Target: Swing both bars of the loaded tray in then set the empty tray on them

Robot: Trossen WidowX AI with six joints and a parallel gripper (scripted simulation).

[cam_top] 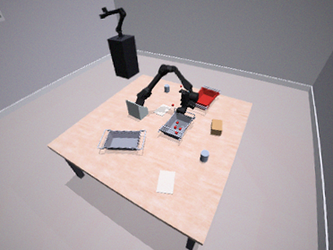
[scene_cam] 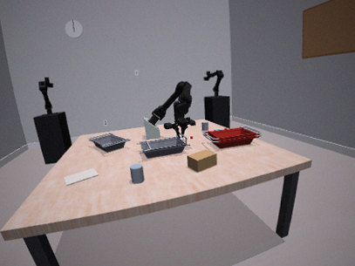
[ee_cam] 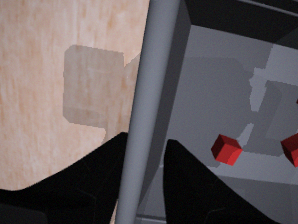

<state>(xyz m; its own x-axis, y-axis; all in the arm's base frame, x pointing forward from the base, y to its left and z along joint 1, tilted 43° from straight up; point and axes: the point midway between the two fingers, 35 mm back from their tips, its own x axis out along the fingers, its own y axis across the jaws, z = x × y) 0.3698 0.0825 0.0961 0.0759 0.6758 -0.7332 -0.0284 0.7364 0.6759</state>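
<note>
The grey tray lies 28 cm behind my gripper tip, 46 cm to the right of it and 3 cm below it. Round my gripper tip: tan box 28 cm ahead, 2 cm to the left, 4 cm below; then teal block 14 cm behind, 34 cm to the left, 5 cm below.
</note>
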